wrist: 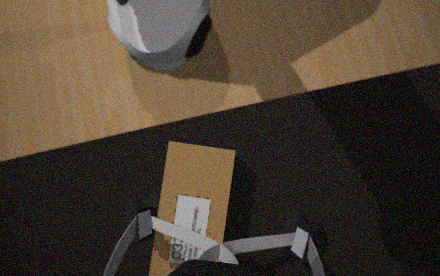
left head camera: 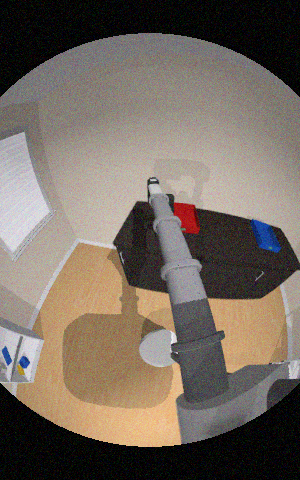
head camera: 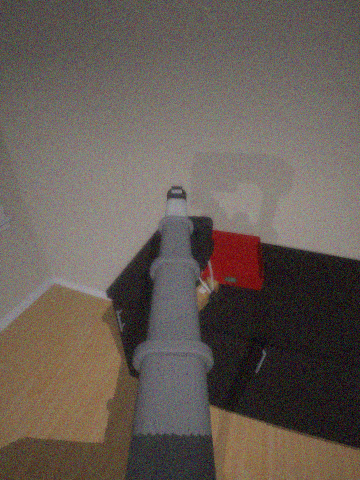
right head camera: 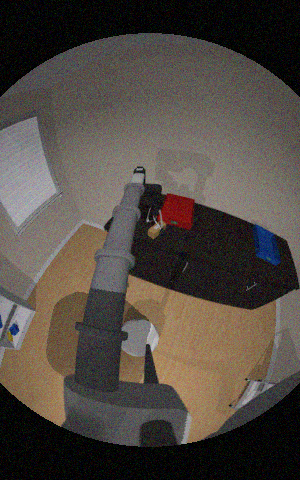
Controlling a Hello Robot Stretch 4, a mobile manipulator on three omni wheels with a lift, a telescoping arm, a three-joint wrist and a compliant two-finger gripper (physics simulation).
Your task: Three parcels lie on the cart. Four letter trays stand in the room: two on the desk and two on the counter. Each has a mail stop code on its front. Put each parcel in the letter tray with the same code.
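Where they show: gripper, fingertip midpoint: (wrist: 223, 217); robot's base, link origin: (left head camera: 159, 346) (right head camera: 138, 336).
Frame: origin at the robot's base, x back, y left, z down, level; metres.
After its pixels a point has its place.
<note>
A brown parcel (head camera: 203, 300) {y -0.101, x -0.648, z -0.924 m} (right head camera: 154, 231) {y -0.094, x -0.650, z -0.934 m} (wrist: 200, 170) {y -0.078, x -0.664, z -0.934 m} with a white label lies on the dark counter (head camera: 310, 310) {y -0.516, x -0.631, z -0.882 m} (left head camera: 225, 237) {y -0.580, x -0.674, z -0.882 m} (right head camera: 225, 240) {y -0.626, x -0.657, z -0.882 m} (wrist: 75, 200) {y -0.207, x -0.625, z -0.882 m}. Its code is partly hidden by a finger in the wrist view. My gripper (head camera: 206, 279) (right head camera: 154, 220) (wrist: 223, 217) {y -0.087, x -0.710, z -0.889 m} is open over the parcel's near part, one fingertip beside its left edge and the other well to its right; it holds nothing. A red letter tray (head camera: 237, 260) {y -0.297, x -0.940, z -0.885 m} (left head camera: 187, 218) {y -0.329, x -0.930, z -0.884 m} (right head camera: 178, 211) {y -0.286, x -0.939, z -0.884 m} stands beside the gripper. A blue letter tray (left head camera: 266, 235) {y -1.141, x -0.640, z -0.884 m} (right head camera: 267, 245) {y -1.125, x -0.631, z -0.885 m} stands at the counter's right end. Their codes are too small to read.
The wall stands behind the counter. A white unit (left head camera: 30, 357) {y 1.657, x 0.391, z -0.072 m} (right head camera: 24, 325) {y 1.580, x 0.347, z -0.060 m} with small blue and yellow things is at the left edge. A white-and-dark object (right head camera: 252, 392) shows at the lower right. My round base (wrist: 160, 30) {y -0.035, x -0.113, z -0.187 m} is on the floor before the counter.
</note>
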